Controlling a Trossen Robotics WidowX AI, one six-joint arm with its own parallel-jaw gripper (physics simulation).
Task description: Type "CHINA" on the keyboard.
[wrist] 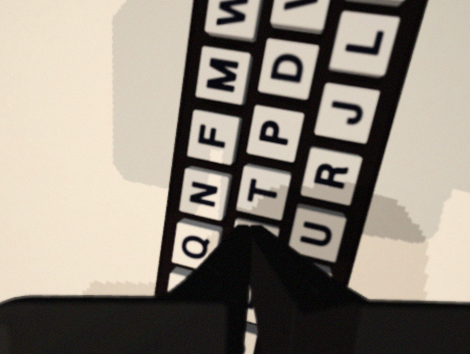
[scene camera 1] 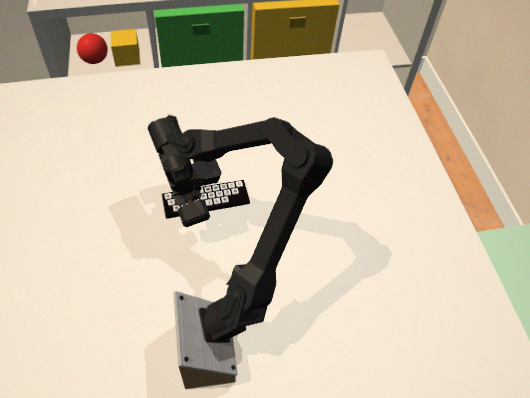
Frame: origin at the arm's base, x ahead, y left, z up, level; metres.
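Seen in the pictures: gripper, fingertip midpoint: (wrist: 248, 237) (scene camera 1: 188, 198); arm's base, link origin: (scene camera 1: 213, 325).
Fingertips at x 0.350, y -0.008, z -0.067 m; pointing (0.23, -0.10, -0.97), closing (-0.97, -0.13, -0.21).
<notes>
Pixels of each thing's top centre, then the offset from my fingertips to it. Level surfaces: height alone.
- black keyboard, top centre: (wrist: 277, 118) (scene camera 1: 205, 196) dx -0.002, dy -0.041, dz +0.003 m
- T key, top centre: (wrist: 262, 193) dx -0.002, dy -0.017, dz +0.003 m
- Q key, top centre: (wrist: 195, 247) dx +0.017, dy +0.007, dz +0.003 m
- U key, top centre: (wrist: 316, 235) dx -0.021, dy -0.007, dz +0.003 m
- N key, top centre: (wrist: 203, 194) dx +0.017, dy -0.012, dz +0.003 m
- table, surface height: dz -0.013 m
The black keyboard (scene camera 1: 241, 199) (wrist: 374, 150) with white letter keys lies on the table under my gripper (scene camera 1: 189, 197) (wrist: 248, 237). My gripper is shut and empty, pointing down over the keyboard. In the wrist view its tips overlap a middle-row key directly below the T key (wrist: 262, 192), between the Q key (wrist: 196, 246) and the U key (wrist: 316, 233); that key's letter is hidden. The N key (wrist: 204, 194) shows above Q. Whether the tips touch a key cannot be told. The C, H, I and A keys cannot be made out.
My arm arches from its metal base plate (scene camera 1: 187, 320) on the table (scene camera 1: 90, 320). Behind the table, a shelf holds a red ball (scene camera 1: 92, 48), a yellow block (scene camera 1: 126, 50), a green drawer (scene camera 1: 200, 45) and a yellow drawer (scene camera 1: 295, 40).
</notes>
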